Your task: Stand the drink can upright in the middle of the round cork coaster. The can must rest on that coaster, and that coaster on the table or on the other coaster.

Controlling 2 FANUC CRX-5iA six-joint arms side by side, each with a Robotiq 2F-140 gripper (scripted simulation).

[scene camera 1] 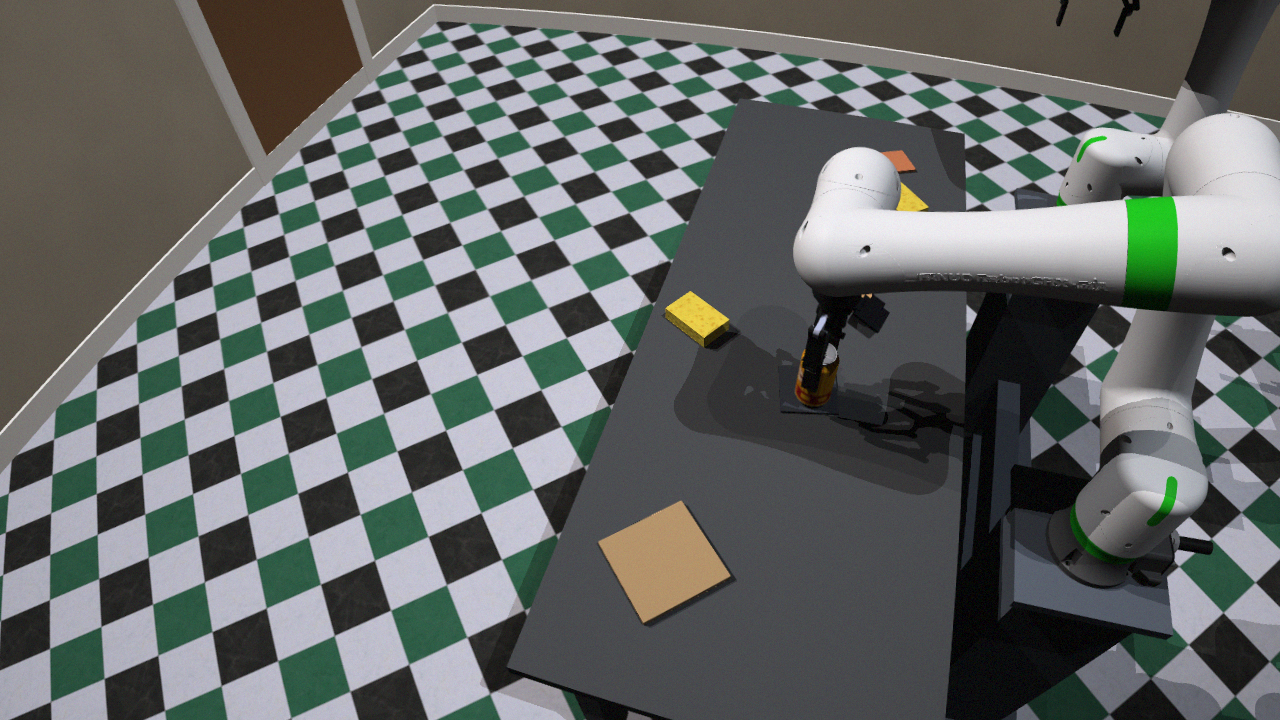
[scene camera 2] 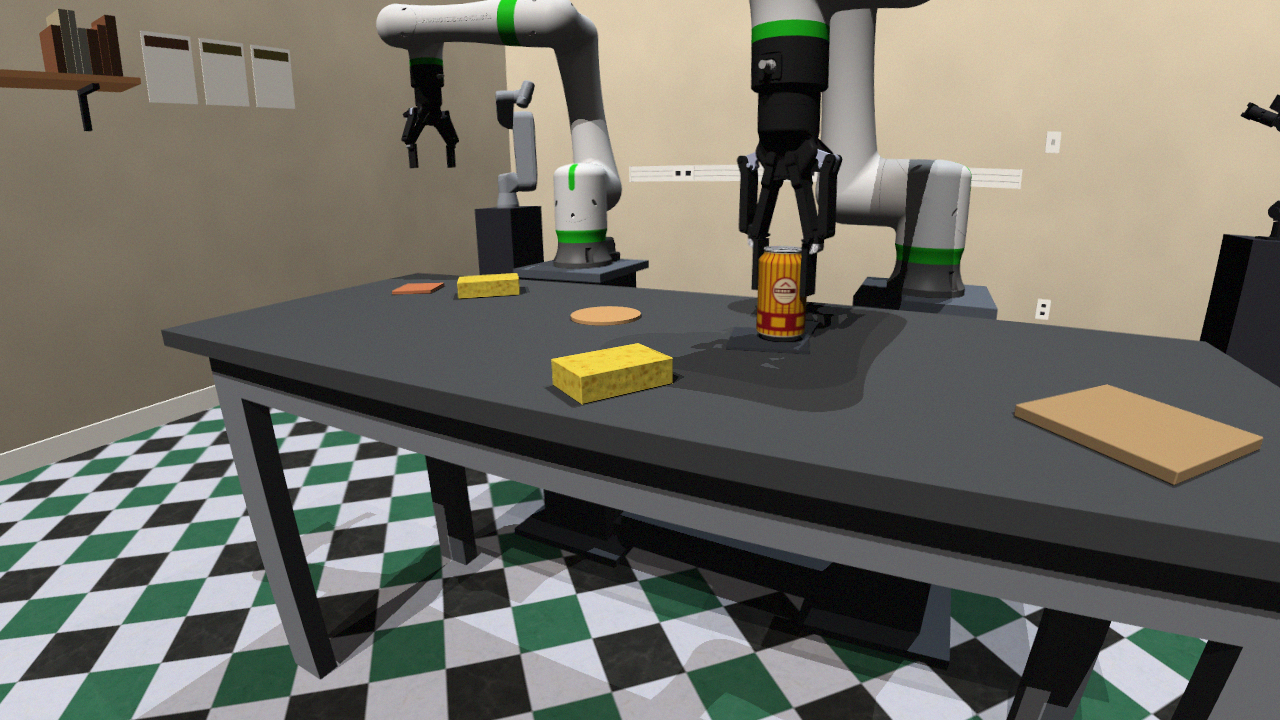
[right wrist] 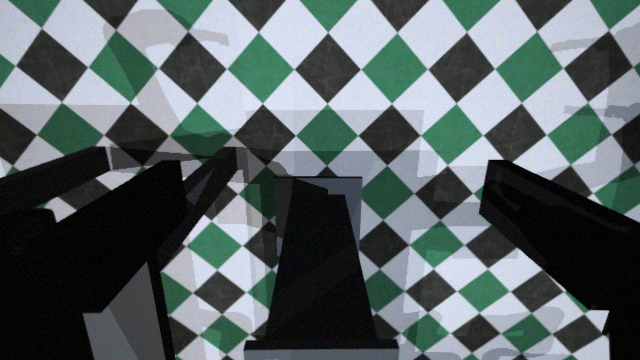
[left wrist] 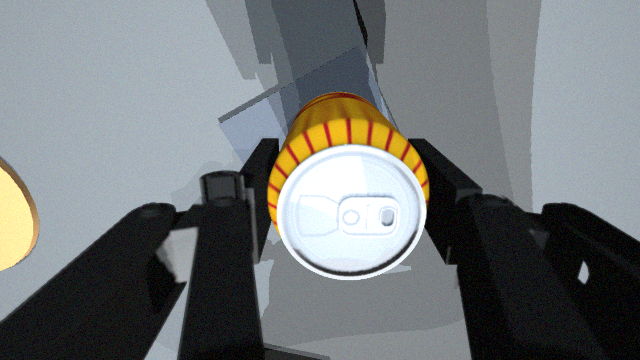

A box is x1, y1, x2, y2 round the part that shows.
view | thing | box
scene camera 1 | my left gripper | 801, 289, 861, 392
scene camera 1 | dark square coaster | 779, 366, 838, 414
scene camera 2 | my left gripper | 737, 89, 841, 296
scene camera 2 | my right gripper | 401, 86, 458, 167
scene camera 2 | yellow drink can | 756, 246, 806, 341
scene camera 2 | yellow sponge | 457, 273, 519, 298
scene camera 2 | dark square coaster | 726, 327, 808, 354
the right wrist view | my right gripper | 0, 159, 639, 359
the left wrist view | my left gripper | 0, 138, 639, 359
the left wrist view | yellow drink can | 267, 92, 429, 279
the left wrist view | dark square coaster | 219, 46, 396, 163
